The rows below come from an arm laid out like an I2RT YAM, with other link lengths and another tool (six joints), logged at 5 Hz.
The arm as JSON. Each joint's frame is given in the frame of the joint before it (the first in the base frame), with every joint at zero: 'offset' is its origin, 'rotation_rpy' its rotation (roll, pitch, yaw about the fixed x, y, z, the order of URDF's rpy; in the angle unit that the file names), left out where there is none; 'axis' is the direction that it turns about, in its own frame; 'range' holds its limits. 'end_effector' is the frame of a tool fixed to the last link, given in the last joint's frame.
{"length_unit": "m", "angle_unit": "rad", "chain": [
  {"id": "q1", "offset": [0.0, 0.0, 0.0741], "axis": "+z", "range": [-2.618, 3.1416]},
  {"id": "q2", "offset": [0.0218, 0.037, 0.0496], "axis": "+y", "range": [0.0, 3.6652]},
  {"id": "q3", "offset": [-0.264, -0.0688, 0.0], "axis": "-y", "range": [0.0, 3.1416]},
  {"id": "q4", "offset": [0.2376, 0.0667, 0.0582], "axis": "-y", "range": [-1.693, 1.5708]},
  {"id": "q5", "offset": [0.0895, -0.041, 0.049], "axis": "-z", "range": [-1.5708, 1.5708]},
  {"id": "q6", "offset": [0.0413, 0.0, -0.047], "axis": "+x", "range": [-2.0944, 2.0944]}
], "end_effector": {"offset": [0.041, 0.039, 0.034], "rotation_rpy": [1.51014, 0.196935, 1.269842]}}
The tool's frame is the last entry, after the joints.
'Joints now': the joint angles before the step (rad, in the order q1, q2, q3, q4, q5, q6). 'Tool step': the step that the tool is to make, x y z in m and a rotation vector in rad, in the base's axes. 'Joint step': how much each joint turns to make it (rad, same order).
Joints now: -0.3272 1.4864 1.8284 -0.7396 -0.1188 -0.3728
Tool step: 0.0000 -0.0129 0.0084 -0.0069 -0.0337 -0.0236
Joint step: -0.0360 0.0126 0.0244 0.0223 -0.0133 0.0000
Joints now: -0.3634 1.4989 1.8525 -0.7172 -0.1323 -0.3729
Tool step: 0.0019 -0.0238 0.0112 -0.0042 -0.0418 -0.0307
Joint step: -0.0646 0.0393 0.0565 0.0230 -0.0360 0.0001
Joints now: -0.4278 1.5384 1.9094 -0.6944 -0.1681 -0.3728
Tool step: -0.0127 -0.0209 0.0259 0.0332 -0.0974 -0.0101
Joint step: -0.0798 0.0086 0.0526 0.0391 -0.0873 0.0524
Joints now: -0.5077 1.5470 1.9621 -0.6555 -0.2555 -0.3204
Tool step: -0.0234 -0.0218 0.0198 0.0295 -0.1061 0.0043
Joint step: -0.1039 -0.0274 -0.0215 0.0878 -0.1217 0.0621
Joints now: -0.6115 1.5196 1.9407 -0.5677 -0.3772 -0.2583
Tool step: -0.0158 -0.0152 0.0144 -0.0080 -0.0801 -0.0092
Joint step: -0.0705 -0.0122 -0.0129 0.0848 -0.0653 0.0384
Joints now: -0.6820 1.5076 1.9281 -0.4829 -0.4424 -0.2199
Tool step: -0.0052 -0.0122 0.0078 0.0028 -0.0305 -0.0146
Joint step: -0.0393 0.0186 0.0282 0.0220 -0.0257 0.0230
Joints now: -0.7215 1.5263 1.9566 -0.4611 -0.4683 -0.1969
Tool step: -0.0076 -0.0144 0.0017 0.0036 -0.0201 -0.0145
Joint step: -0.0497 0.0076 -0.0035 0.0316 -0.0355 0.0176
